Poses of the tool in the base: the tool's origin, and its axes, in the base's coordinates. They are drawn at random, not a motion.
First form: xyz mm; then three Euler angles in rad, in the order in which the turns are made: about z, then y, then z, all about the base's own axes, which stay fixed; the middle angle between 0 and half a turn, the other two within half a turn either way.
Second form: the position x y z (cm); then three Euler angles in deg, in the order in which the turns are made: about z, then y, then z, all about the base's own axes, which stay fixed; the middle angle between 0 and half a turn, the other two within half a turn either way. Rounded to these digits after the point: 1 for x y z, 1 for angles.
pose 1, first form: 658 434 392 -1.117 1.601 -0.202
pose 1, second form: 65.8 43.4 39.2 -64.0 91.7 -11.6
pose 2, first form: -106 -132 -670 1.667 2.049 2.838
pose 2, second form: -10.6 -13.2 -67.0 95.5 117.4 162.6
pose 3, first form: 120 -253 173 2.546 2.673 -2.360
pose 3, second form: 12.0 -25.3 17.3 145.9 153.2 -135.2
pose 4, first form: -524 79 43 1.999 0.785 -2.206
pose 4, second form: -52.4 7.9 4.3 114.5 45.0 -126.4
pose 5, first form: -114 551 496 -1.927 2.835 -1.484
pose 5, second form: -11.4 55.1 49.6 -110.4 162.4 -85.0
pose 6, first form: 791 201 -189 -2.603 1.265 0.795
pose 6, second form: 79.1 20.1 -18.9 -149.1 72.5 45.6
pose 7, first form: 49 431 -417 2.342 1.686 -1.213
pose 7, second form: 4.9 43.1 -41.7 134.2 96.6 -69.5
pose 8, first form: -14 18 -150 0.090 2.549 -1.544
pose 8, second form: -1.4 1.8 -15.0 5.2 146.0 -88.5
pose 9, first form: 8 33 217 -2.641 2.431 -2.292
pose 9, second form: 0.8 3.3 21.7 -151.3 139.3 -131.3
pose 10, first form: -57 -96 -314 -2.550 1.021 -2.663
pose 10, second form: -5.7 -9.6 -31.4 -146.1 58.5 -152.6
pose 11, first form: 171 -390 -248 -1.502 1.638 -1.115
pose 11, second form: 17.1 -39.0 -24.8 -86.1 93.9 -63.9
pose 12, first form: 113 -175 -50 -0.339 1.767 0.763
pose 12, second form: 11.3 -17.5 -5.0 -19.4 101.2 43.7
